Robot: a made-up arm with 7 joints. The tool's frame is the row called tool.
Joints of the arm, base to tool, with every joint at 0 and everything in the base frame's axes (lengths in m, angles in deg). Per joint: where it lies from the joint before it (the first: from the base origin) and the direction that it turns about. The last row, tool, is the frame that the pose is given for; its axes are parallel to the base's.
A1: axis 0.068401 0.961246 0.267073 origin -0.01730 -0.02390 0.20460
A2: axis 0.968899 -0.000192 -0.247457 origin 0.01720 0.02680 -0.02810
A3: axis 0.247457 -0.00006 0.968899 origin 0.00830 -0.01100 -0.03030
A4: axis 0.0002 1 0.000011 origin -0.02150 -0.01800 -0.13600
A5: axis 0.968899 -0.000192 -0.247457 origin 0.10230 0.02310 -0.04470
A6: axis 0.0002 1 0.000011 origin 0.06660 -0.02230 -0.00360
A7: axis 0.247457 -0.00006 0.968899 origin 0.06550 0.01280 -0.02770
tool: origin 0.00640 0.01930 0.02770
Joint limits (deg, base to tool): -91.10..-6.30 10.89..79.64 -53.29..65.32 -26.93..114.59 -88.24..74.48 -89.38..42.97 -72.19..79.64
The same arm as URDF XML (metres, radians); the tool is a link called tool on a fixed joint. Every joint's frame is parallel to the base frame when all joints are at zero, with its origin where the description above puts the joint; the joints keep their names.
<robot name="arm">
<joint name="tool_fixed" type="fixed"><parent link="link7"/><child link="tool"/><origin xyz="0.0064 0.0193 0.0277" rpy="0 0 0"/></joint>
<joint name="A7" type="revolute"><parent link="link6"/><child link="link7"/><origin xyz="0.0655 0.0128 -0.0277" rpy="0 0 0"/><axis xyz="0.247497 -0.0001 0.968889"/><limit lower="-1.26" upper="1.39"/></joint>
<joint name="A6" type="revolute"><parent link="link5"/><child link="link6"/><origin xyz="0.0666 -0.0223 -0.0036" rpy="0 0 0"/><axis xyz="0.0002 1 0"/><limit lower="-1.56" upper="0.75"/></joint>
<joint name="A5" type="revolute"><parent link="link4"/><child link="link5"/><origin xyz="0.1023 0.0231 -0.0447" rpy="0 0 0"/><axis xyz="0.968889 -0.0002 -0.247497"/><limit lower="-1.5401" upper="1.2999"/></joint>
<joint name="A4" type="revolute"><parent link="link3"/><child link="link4"/><origin xyz="-0.0215 -0.018 -0.136" rpy="0 0 0"/><axis xyz="0.0002 1 0"/><limit lower="-0.47" upper="2"/></joint>
<joint name="A3" type="revolute"><parent link="link2"/><child link="link3"/><origin xyz="0.0083 -0.011 -0.0303" rpy="0 0 0"/><axis xyz="0.247497 -0.0001 0.968889"/><limit lower="-0.9301" upper="1.14"/></joint>
<joint name="A2" type="revolute"><parent link="link1"/><child link="link2"/><origin xyz="0.0172 0.0268 -0.0281" rpy="0 0 0"/><axis xyz="0.968889 -0.0002 -0.247497"/><limit lower="0.1901" upper="1.39"/></joint>
<joint name="A1" type="revolute"><parent link="base"/><child link="link1"/><origin xyz="-0.0173 -0.0239 0.2046" rpy="0 0 0"/><axis xyz="0.068403 0.961235 0.26711"/><limit lower="-1.59" upper="-0.11"/></joint>
<link name="base"/>
<link name="link1"/>
<link name="link2"/>
<link name="link3"/>
<link name="link4"/>
<link name="link5"/>
<link name="link6"/>
<link name="link7"/>
<link name="tool"/>
</robot>

